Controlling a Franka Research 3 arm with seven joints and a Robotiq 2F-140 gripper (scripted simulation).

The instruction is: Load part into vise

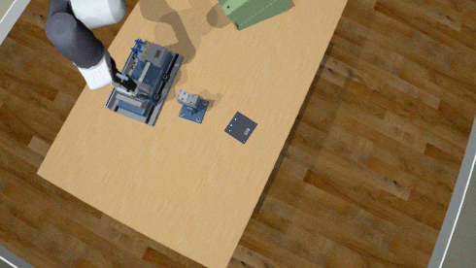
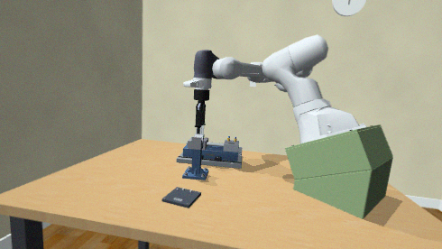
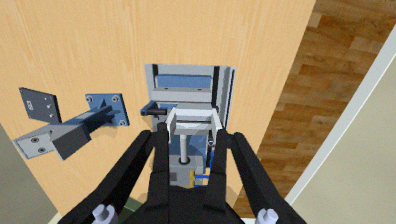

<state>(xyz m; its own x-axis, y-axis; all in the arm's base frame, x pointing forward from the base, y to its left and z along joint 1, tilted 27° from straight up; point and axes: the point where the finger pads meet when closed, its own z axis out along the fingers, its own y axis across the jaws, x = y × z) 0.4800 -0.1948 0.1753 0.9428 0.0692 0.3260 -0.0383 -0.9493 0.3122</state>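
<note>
The grey part lies 2 cm below my hand. Round my hand: vise 7 cm behind, 2 cm to the left, 8 cm below; then dark work stop rod 1 cm ahead, 7 cm to the left, 3 cm below; then grey air cylinder 16 cm behind, 3 cm to the left, 4 cm below.
</note>
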